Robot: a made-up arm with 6 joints. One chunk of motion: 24 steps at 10 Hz.
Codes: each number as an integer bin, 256 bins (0 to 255) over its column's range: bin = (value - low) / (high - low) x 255, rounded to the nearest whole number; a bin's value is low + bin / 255 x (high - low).
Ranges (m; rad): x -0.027..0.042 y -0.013..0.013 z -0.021..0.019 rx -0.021..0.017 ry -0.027..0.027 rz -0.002..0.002
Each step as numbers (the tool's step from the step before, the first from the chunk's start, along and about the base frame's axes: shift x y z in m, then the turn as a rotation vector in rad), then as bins.
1 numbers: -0.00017 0.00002 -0.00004 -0.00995 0.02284 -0.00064
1 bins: 99 128 134 74 235 87
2 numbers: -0.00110 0.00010 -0.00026 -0.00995 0.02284 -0.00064
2 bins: 96 128 132 74 235 87
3 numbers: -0.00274 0.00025 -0.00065 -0.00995 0.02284 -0.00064
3 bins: 90 130 130 74 235 87
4 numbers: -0.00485 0.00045 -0.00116 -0.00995 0.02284 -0.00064
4 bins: 82 132 126 74 235 87
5 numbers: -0.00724 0.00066 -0.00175 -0.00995 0.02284 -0.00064
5 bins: 73 134 123 74 235 87
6 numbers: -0.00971 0.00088 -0.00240 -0.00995 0.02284 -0.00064
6 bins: 64 136 119 74 235 87
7 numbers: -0.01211 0.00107 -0.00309 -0.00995 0.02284 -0.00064
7 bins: 55 138 114 74 235 87
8 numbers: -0.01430 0.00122 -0.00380 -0.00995 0.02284 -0.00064
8 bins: 47 139 110 74 235 87
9 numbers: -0.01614 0.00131 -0.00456 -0.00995 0.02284 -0.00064
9 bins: 40 140 105 74 235 87
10 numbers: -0.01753 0.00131 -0.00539 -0.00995 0.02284 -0.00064
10 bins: 35 140 100 74 235 87
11 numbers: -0.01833 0.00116 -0.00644 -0.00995 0.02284 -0.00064
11 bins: 32 139 93 74 235 87
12 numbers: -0.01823 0.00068 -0.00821 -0.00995 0.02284 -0.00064
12 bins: 32 134 82 74 235 87
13 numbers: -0.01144 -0.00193 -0.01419 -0.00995 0.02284 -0.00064
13 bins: 58 109 43 74 235 87
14 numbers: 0.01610 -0.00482 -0.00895 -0.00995 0.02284 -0.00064
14 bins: 159 80 77 74 235 87
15 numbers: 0.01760 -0.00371 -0.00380 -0.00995 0.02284 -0.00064
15 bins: 165 91 110 74 235 87
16 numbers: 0.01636 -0.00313 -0.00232 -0.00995 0.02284 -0.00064
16 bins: 160 97 119 74 235 87
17 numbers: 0.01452 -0.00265 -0.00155 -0.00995 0.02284 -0.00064
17 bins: 153 102 124 74 235 87
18 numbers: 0.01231 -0.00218 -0.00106 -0.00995 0.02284 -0.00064
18 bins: 145 106 127 74 235 87
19 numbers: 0.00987 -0.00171 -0.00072 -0.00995 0.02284 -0.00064
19 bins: 136 111 129 74 235 87
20 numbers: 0.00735 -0.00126 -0.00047 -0.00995 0.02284 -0.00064
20 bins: 127 115 131 74 235 87
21 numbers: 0.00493 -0.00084 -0.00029 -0.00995 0.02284 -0.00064
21 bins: 118 119 132 74 235 87
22 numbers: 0.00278 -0.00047 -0.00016 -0.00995 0.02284 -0.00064
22 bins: 110 123 133 74 235 87
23 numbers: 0.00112 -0.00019 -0.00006 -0.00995 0.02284 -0.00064
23 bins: 104 126 133 74 235 87
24 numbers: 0.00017 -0.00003 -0.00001 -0.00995 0.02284 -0.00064
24 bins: 100 127 134 74 235 87
